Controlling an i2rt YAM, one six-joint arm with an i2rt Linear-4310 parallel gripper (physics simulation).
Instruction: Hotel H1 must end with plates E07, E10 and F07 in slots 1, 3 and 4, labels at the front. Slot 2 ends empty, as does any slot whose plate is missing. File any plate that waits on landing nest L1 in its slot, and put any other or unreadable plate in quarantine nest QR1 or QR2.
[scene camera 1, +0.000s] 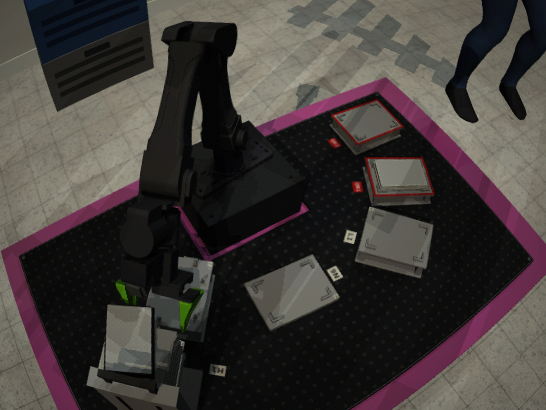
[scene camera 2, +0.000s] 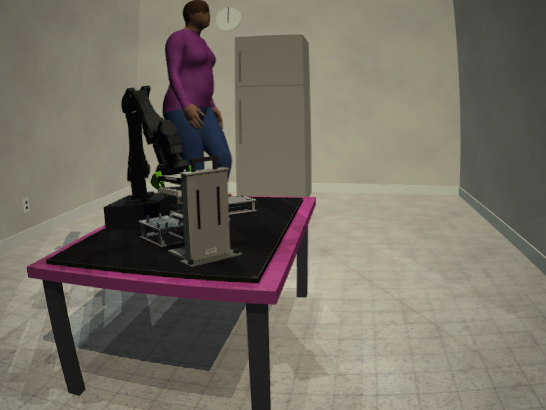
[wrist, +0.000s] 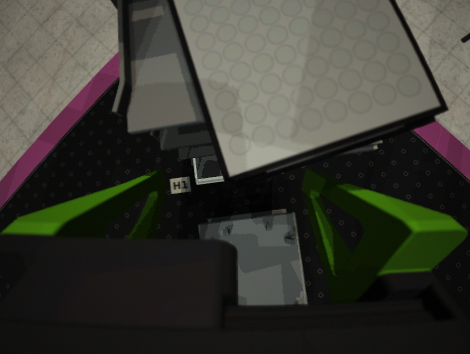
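Pixels of known places: gripper, fingertip midpoint: (scene camera 1: 157, 324) (wrist: 234, 177); arm's base at its link origin: (scene camera 1: 229, 168) (scene camera 2: 140, 198).
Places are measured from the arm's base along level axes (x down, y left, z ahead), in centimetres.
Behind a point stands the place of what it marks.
Hotel H1 (scene camera 1: 165, 395) {x -16.4, y -41.7, z 39.2 cm} (scene camera 2: 207, 215) {x -3.7, y -46.8, z 35.7 cm} (wrist: 160, 100) {x -12.4, y -35.3, z 29.6 cm} stands at the lower left in scene view 1. A pale plate with round wells (scene camera 1: 129, 337) {x -14.2, y -40.6, z 27.0 cm} (wrist: 300, 75) {x -14.1, y -38.9, z 24.6 cm} lies at its top, turned askew to the hotel in the wrist view. Its label cannot be read. A ribbed pale edge (scene camera 1: 173, 362) {x -9.4, y -36.8, z 33.0 cm} shows lower in the hotel. My gripper (scene camera 1: 156, 312) {x -8.0, y -34.6, z 25.0 cm} (scene camera 2: 173, 175) (wrist: 234, 177) {x -8.0, y -34.6, z 25.0 cm} is open, its fingers wide apart before the plate's near edge. Landing nest L1 (scene camera 1: 395, 240) {x 4.3, y 18.3, z 35.1 cm} bears no plate. One red-rimmed quarantine nest (scene camera 1: 367, 122) {x 5.3, y 40.7, z 5.2 cm} is bare; the other (scene camera 1: 398, 194) {x 5.2, y 29.1, z 26.6 cm} holds a pale plate (scene camera 1: 401, 175) {x 3.9, y 33.1, z 23.7 cm}.
A grey nest with pins (scene camera 1: 200, 320) {x 3.3, y -25.9, z 24.3 cm} (scene camera 2: 160, 227) {x 3.3, y -33.2, z 17.3 cm} (wrist: 270, 260) {x 3.3, y -29.3, z 16.7 cm} stands close beside the hotel, below the gripper. A flat nest tagged N6 (scene camera 1: 292, 292) {x 8.1, y -5.9, z 28.7 cm} lies mid-table. The hotel's handle (scene camera 2: 205, 160) {x -19.2, y -45.7, z 35.4 cm} rises above its top. A person (scene camera 2: 192, 75) stands behind the table.
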